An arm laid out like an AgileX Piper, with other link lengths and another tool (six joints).
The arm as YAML. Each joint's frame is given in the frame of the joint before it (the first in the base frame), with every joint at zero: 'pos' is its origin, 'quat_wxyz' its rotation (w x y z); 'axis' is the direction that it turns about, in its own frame. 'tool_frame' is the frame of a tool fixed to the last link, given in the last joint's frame.
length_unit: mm
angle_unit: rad
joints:
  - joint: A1
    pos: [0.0, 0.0, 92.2]
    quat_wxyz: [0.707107, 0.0, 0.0, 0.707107]
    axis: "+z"
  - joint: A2
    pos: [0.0, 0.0, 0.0]
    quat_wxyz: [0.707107, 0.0, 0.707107, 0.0]
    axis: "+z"
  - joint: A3
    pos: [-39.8, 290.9, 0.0]
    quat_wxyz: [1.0, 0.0, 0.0, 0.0]
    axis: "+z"
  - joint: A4
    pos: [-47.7, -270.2, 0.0]
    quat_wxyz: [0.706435, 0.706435, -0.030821, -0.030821]
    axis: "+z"
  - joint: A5
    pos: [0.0, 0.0, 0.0]
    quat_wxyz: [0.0, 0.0, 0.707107, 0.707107]
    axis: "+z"
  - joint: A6
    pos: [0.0, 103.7, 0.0]
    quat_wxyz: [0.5, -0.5, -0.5, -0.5]
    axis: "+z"
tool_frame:
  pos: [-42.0, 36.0, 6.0]
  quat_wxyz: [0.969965, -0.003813, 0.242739, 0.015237]
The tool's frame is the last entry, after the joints.
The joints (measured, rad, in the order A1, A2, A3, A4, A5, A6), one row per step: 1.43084, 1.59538, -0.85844, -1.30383, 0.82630, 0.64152; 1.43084, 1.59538, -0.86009, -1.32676, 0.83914, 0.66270; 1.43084, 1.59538, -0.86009, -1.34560, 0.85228, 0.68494; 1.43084, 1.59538, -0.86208, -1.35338, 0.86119, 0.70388; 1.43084, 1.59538, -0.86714, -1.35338, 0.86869, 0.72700; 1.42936, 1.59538, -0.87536, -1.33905, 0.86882, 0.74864; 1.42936, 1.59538, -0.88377, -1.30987, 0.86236, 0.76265; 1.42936, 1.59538, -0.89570, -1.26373, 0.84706, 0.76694; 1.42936, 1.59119, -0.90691, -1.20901, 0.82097, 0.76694; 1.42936, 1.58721, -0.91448, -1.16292, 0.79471, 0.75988; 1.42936, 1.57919, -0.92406, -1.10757, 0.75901, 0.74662; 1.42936, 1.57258, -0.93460, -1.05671, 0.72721, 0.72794; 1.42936, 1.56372, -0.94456, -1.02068, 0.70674, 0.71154
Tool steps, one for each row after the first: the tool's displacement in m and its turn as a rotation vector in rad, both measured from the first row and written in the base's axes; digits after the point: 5 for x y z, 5 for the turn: 0.00092, -0.00033, 0.00300, 0.01109, -0.01854, -0.00781; 0.00189, -0.00125, 0.00527, 0.02219, -0.03357, -0.01863; 0.00282, -0.00201, 0.00717, 0.03542, -0.03895, -0.03103; 0.00404, -0.00285, 0.00946, 0.05620, -0.03654, -0.04937; 0.00573, -0.00363, 0.01130, 0.08231, -0.01960, -0.07171; 0.00667, -0.00417, 0.01163, 0.10583, 0.01036, -0.09271; 0.00718, -0.00392, 0.01124, 0.12971, 0.05528, -0.11208; 0.00683, -0.00356, 0.01113, 0.15894, 0.11134, -0.12562; 0.00585, -0.00275, 0.01060, 0.17951, 0.15861, -0.12921; 0.00403, -0.00137, 0.01147, 0.20775, 0.21530, -0.12626; 0.00208, 0.00064, 0.01292, 0.23153, 0.26391, -0.11912; 0.00060, 0.00189, 0.01651, 0.25300, 0.29523, -0.11186
